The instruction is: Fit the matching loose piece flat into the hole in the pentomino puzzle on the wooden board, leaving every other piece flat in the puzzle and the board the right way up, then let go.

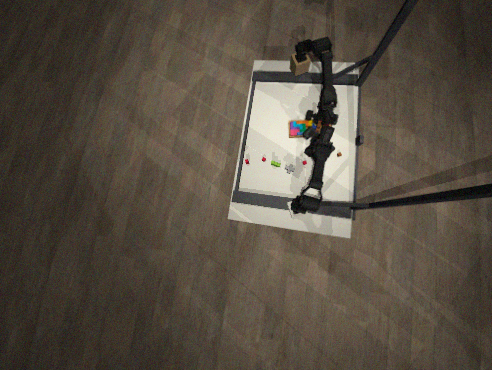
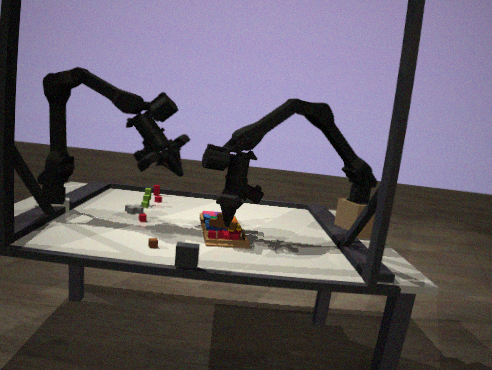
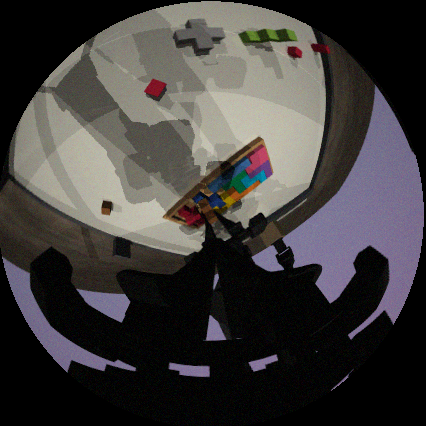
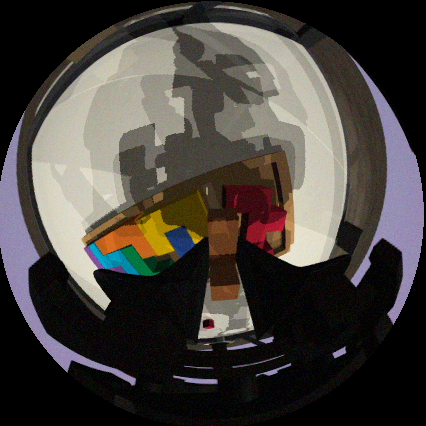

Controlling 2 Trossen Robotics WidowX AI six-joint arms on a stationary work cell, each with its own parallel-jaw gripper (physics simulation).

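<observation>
The wooden board lies flat in the middle of the table and holds coloured pentomino pieces. My right gripper is shut on a long brown piece. It holds the piece end-down over the board, between the yellow piece and the red piece. I cannot tell whether its far end sits in the gap. My left gripper is shut and empty, high above the table and apart from the board.
A grey plus piece, a green piece, red cubes and a brown cube lie loose. A dark block sits on the front rail. A cardboard box stands by the right arm's base.
</observation>
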